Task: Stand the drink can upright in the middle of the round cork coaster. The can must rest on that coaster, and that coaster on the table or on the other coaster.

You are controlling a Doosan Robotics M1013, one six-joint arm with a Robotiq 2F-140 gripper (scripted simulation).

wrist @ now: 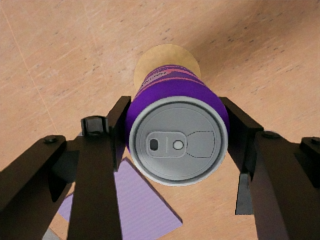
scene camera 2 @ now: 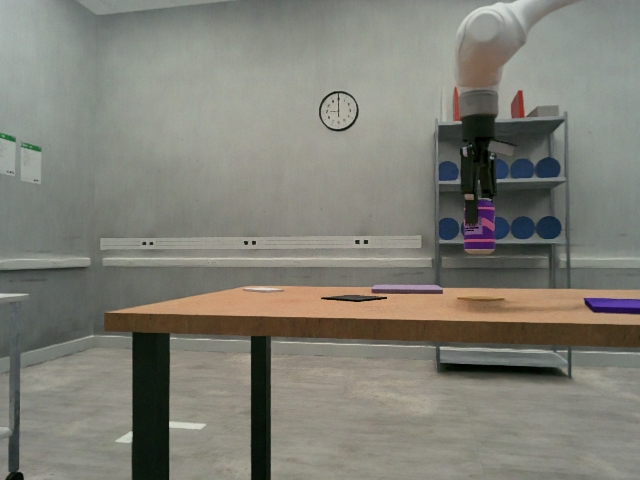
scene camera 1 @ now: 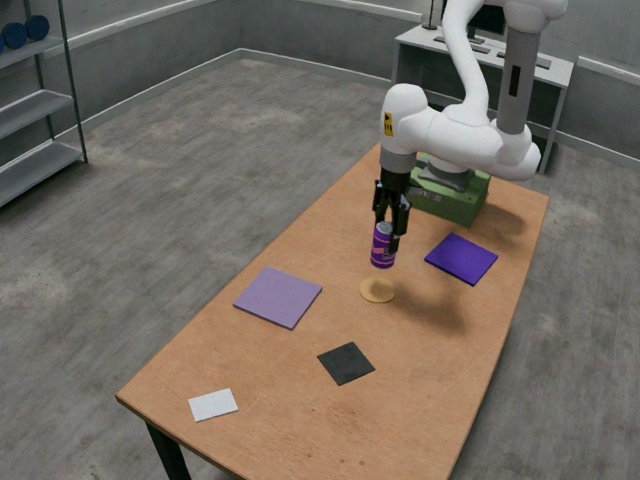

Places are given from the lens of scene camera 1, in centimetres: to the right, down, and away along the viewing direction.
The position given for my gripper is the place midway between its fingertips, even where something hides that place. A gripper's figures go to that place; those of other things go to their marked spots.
my gripper (scene camera 1: 385,243): 18, 1, 142
purple drink can (scene camera 1: 380,258): 16, 5, 140
light purple square mat (scene camera 1: 280,298): -11, 16, 146
white card (scene camera 1: 219,403): -24, 39, 118
black square coaster (scene camera 1: 345,363): 6, 31, 130
The marked spots on the light purple square mat and the white card are 39 cm apart.
